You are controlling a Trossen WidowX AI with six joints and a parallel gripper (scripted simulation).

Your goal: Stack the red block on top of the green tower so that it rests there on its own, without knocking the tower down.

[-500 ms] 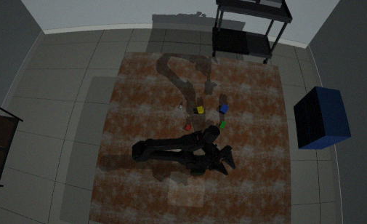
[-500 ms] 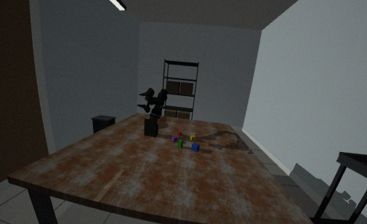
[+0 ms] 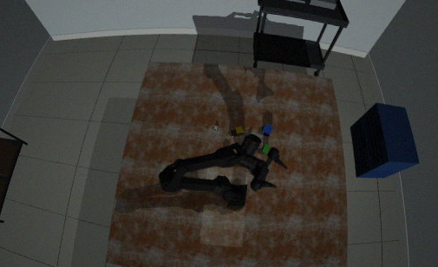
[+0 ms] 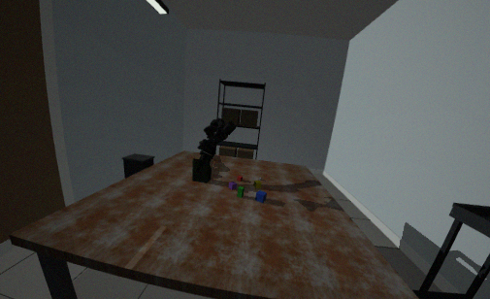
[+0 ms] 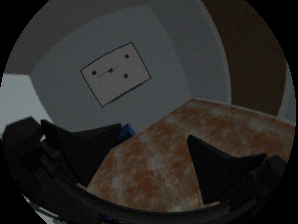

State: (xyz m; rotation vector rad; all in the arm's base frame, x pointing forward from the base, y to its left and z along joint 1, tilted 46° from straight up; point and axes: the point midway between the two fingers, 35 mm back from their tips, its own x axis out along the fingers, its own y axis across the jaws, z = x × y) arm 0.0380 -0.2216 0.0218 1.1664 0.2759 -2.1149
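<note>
Right now my gripper tip is 26 cm above the red block, 23 cm to the right of it and 20 cm short of it. Round my gripper tip: blue block 34 cm ahead, 25 cm below; then purple block 26 cm below, 16 cm ahead, 10 cm to the left; then yellow block 32 cm ahead, 26 cm below, 16 cm to the left.
</note>
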